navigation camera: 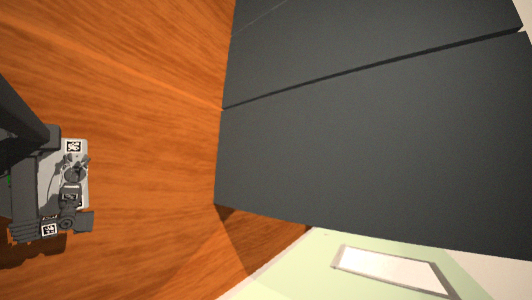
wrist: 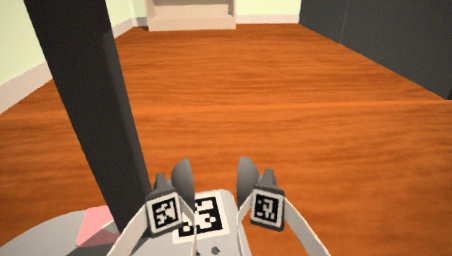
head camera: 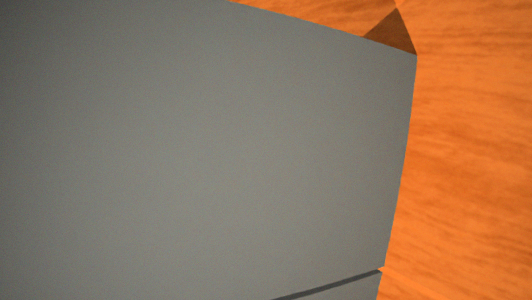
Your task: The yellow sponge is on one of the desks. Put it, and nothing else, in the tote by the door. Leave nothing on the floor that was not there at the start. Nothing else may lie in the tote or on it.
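Pixels of known places: gripper, fingertip midpoint: (navigation camera: 78, 153); robot's base at its link origin: (navigation camera: 74, 172).
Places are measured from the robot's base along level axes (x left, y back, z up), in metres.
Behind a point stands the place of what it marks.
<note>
My gripper (navigation camera: 76, 159) {y -0.015, x 0.094, z 0.255 m} (wrist: 215, 175) {y -0.015, x 0.094, z 0.255 m} is open, with its two rounded fingertips apart and nothing held between them. It is folded in over my own grey base (navigation camera: 84, 195) {y -0.033, x -0.104, z 0.159 m} (wrist: 232, 202), whose marker shows past the fingers in the wrist view. The yellow sponge, the desks and the tote do not show in these views.
A large dark grey cabinet (head camera: 225, 150) {y -0.947, x 0.020, z 0.826 m} (navigation camera: 350, 140) {y -0.962, x 0.115, z 1.156 m} (wrist: 390, 40) stands beside me on the wood floor (head camera: 475, 150) {y -0.633, x 0.002, z 0.000 m} (navigation camera: 150, 150) {y -0.381, x 0.121, z 0.000 m} (wrist: 250, 85). The black mast (wrist: 95, 100) rises at the left of the wrist view. A pale shelf unit (wrist: 192, 23) stands at the far wall. A pink piece (wrist: 96, 227) shows beside the mast.
</note>
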